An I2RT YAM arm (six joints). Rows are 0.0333 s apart.
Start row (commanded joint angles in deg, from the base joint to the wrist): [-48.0 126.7 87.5 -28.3 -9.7 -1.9]
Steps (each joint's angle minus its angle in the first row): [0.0 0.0 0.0 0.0 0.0 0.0]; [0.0 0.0 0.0 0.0 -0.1 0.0]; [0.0 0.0 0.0 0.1 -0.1 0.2]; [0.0 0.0 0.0 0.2 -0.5 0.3]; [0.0 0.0 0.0 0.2 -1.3 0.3]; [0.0 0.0 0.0 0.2 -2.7 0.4]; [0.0 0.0 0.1 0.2 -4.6 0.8]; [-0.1 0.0 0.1 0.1 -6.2 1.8]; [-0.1 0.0 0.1 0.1 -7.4 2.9]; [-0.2 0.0 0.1 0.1 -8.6 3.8]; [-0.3 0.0 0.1 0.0 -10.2 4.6]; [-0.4 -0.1 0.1 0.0 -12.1 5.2]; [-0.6 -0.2 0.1 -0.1 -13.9 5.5]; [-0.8 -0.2 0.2 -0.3 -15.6 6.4]
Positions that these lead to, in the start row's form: [-48.0 126.7 87.5 -28.3 -9.7 -1.9]; [-48.0 126.7 87.5 -28.3 -9.8 -1.9]; [-48.0 126.7 87.5 -28.2 -9.8 -1.7]; [-48.0 126.7 87.5 -28.1 -10.2 -1.6]; [-48.0 126.7 87.5 -28.1 -11.0 -1.6]; [-48.0 126.7 87.5 -28.1 -12.4 -1.5]; [-48.0 126.7 87.6 -28.1 -14.3 -1.1]; [-48.1 126.7 87.6 -28.2 -15.9 -0.1]; [-48.1 126.7 87.6 -28.2 -17.1 1.0]; [-48.2 126.7 87.6 -28.2 -18.3 1.9]; [-48.3 126.7 87.6 -28.3 -19.9 2.7]; [-48.4 126.6 87.6 -28.3 -21.8 3.3]; [-48.6 126.5 87.6 -28.4 -23.6 3.6]; [-48.8 126.5 87.7 -28.6 -25.3 4.5]
